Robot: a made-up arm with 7 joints. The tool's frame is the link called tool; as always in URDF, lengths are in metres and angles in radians.
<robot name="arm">
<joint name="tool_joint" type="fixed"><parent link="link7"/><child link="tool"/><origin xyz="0 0 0" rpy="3.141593 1.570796 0"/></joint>
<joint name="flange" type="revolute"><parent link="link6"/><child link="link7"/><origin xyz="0 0 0" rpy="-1.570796 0 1.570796"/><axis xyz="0 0 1"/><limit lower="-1.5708" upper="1.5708"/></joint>
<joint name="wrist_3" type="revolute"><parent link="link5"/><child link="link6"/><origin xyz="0 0 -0.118" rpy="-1.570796 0 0"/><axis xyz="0 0 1"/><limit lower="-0.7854" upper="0.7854"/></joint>
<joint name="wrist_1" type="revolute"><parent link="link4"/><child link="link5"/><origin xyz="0 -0.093 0" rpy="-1.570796 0 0"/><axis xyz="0 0 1"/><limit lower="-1.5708" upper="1.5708"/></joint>
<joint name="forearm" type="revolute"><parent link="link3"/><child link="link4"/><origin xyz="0 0 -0.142" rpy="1.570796 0 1.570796"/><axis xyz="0 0 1"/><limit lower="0" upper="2.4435"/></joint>
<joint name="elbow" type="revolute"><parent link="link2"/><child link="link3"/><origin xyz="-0.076 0 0" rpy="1.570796 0 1.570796"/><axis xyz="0 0 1"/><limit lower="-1.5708" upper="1.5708"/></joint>
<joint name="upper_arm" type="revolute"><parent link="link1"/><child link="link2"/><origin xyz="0 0 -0.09" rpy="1.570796 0 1.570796"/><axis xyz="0 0 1"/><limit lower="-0.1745" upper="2"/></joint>
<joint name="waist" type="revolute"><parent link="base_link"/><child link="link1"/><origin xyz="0 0.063 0" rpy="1.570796 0 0"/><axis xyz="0 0 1"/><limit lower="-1.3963" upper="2"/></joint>
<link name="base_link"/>
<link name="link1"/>
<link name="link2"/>
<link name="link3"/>
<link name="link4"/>
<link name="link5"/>
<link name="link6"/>
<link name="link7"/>
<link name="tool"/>
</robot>
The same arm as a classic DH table. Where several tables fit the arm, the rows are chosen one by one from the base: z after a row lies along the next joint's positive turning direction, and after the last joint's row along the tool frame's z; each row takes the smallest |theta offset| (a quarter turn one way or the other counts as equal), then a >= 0, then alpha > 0; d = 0 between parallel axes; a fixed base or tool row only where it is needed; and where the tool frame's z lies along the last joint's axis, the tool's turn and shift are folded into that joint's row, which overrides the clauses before.
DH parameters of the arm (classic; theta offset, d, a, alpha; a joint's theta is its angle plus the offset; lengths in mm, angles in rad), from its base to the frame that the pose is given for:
base (fixed): 0 0 0 1.5708
waist: 1.5708 -153 0 1.5708
upper_arm: 1.5708 0 0 1.5708
elbow: 1.5708 -218 0 1.5708
forearm: 0 0 0 -1.5708
wrist_1: 0 -211 0 -1.5708
wrist_3: -1.5708 0 0 1.5708
flange: 1.5708 0 0 1.5708
tool (fixed): -1.5708 0 0 0
Joint limits (rad, base to tool): -1.3963..2 -0.1745..2 -1.5708..1.5708 0..2.4435 -1.5708..1.5708 -0.7854..0.7854 -1.5708..1.5708

